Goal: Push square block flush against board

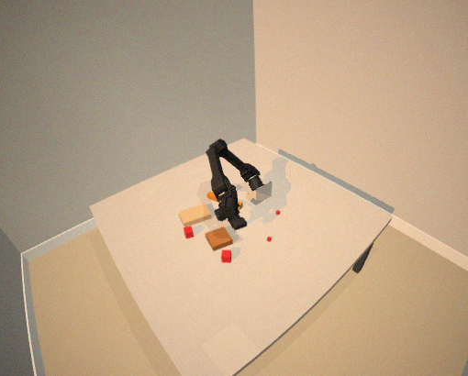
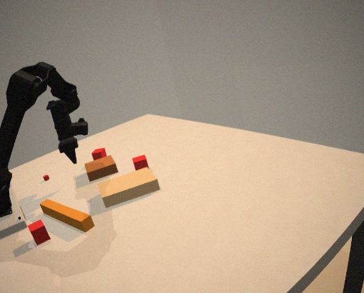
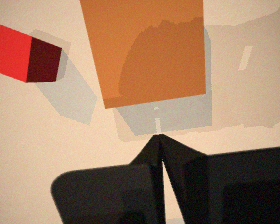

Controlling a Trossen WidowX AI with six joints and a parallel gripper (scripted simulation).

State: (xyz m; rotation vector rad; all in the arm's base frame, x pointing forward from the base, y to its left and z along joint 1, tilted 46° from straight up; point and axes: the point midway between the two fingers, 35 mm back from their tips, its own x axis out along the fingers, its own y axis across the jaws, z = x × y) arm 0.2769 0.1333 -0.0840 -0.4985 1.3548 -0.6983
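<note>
Right now the brown square block is 80 mm ahead of my gripper tip, 10 mm to the right of it and 40 mm below it. From my gripper tip the other things lie so: long orange bar 100 mm behind, 240 mm to the right, 40 mm below; then tan board 90 mm ahead, 230 mm to the right, 40 mm below.
</note>
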